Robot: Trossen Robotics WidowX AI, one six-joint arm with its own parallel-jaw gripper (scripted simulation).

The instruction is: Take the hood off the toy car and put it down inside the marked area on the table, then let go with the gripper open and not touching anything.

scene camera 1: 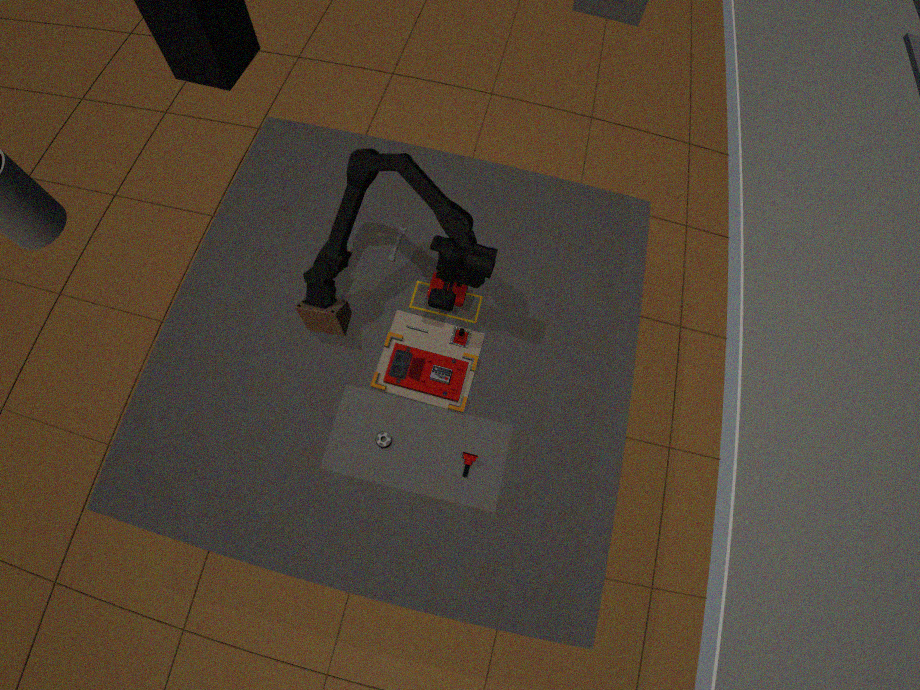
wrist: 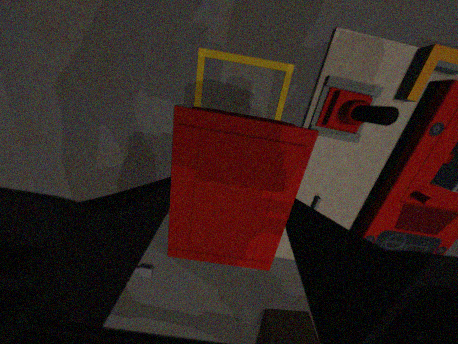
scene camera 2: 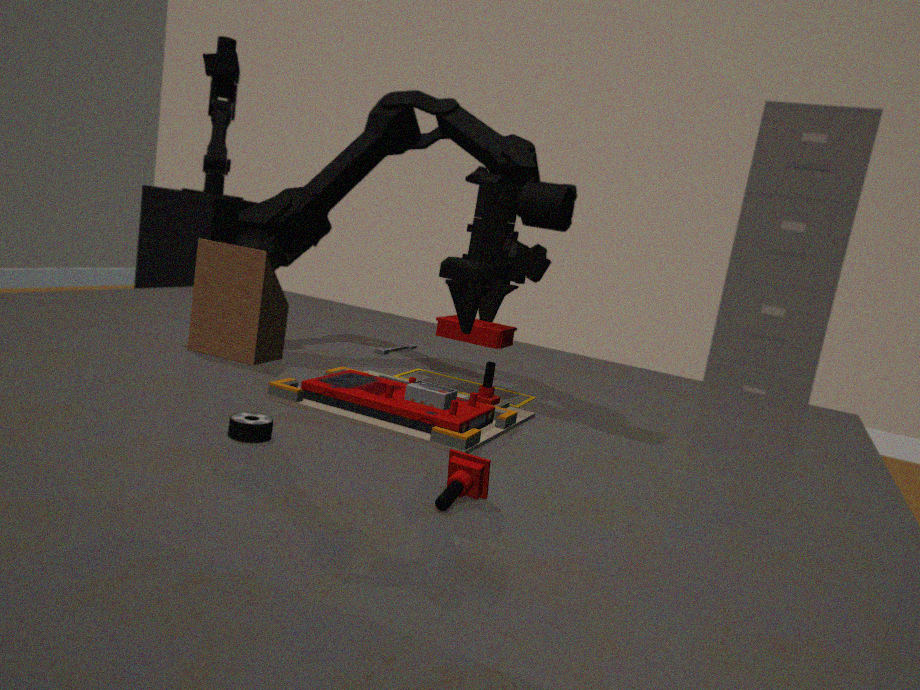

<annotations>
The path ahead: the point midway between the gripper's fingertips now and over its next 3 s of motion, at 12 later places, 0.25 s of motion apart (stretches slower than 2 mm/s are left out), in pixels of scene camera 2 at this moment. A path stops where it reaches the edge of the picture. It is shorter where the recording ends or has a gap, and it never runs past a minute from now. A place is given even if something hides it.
My gripper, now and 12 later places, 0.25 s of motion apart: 475, 331; 474, 335; 474, 338; 474, 341; 473, 344; 473, 348; 472, 352; 471, 355; 470, 357; 469, 361; 469, 364; 468, 366; 467, 369
</annotations>
